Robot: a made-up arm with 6 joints.
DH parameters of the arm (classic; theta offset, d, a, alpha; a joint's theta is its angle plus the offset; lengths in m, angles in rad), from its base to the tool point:
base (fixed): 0 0.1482 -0.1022 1.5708
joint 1: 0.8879 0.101 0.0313 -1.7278
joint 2: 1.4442 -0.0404 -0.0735 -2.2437
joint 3: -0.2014 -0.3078 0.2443 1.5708
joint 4: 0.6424 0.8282 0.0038 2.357
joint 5: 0 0.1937 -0.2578 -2.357
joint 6: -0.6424 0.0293 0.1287 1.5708
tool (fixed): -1.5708 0.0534 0 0
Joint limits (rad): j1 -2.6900..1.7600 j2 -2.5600..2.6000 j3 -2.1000..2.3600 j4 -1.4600..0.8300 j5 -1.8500..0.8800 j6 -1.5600..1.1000
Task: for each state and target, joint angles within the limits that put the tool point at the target. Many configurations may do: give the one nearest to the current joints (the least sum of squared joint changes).
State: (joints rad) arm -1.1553 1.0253 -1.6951 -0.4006 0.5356 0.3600
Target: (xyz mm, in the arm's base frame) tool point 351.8 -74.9 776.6
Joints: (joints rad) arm -0.4956 1.3747 -0.9823 -0.7811 0.8800 -0.0419
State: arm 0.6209 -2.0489 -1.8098 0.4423 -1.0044 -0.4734
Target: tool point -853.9 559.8 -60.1
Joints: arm 0.2537 -1.9640 -1.1845 0.7518 -1.4269 0.0087
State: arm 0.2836 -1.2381 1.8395 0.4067 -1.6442 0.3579
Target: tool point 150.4 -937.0 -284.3
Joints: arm 0.2059 -2.1321 2.3600 0.5607 -1.7350 0.1544
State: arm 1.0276 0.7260 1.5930 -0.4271 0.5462 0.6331
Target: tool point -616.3 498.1 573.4
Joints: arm 1.4573 0.0294 1.7553 -0.1452 0.0988 0.3110
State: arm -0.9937 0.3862 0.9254 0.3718 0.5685 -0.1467
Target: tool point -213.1 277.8 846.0
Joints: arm -0.6712 0.4962 0.4123 0.1338 0.6819 -0.1537
